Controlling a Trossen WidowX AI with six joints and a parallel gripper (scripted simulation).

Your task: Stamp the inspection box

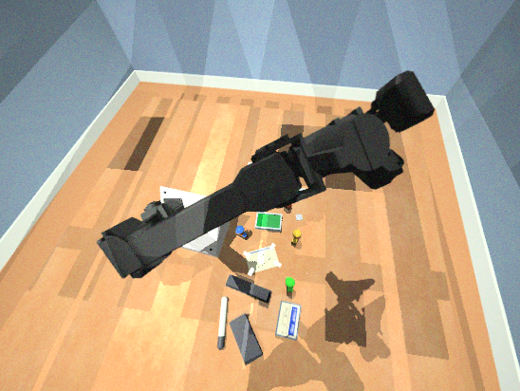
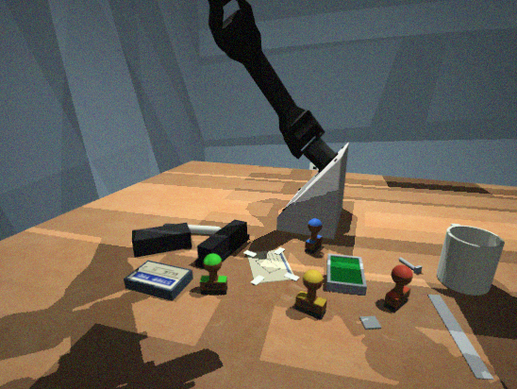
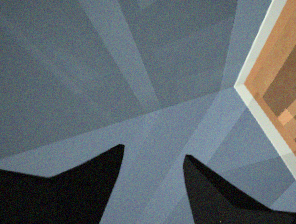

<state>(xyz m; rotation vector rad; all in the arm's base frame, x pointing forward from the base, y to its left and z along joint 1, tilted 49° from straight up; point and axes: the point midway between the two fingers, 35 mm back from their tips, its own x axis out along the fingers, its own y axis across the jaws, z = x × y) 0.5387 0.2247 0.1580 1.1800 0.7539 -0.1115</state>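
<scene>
Right now my gripper tip is 47 cm above the green stamp, 22 cm to the left of it and 14 cm past it. Round my gripper tip: red stamp (47 cm below, 17 cm behind, 6 cm to the left); ruler strip (49 cm below, 13 cm behind, 12 cm to the left); yellow stamp (47 cm below, 13 cm behind, 7 cm to the right).
</scene>
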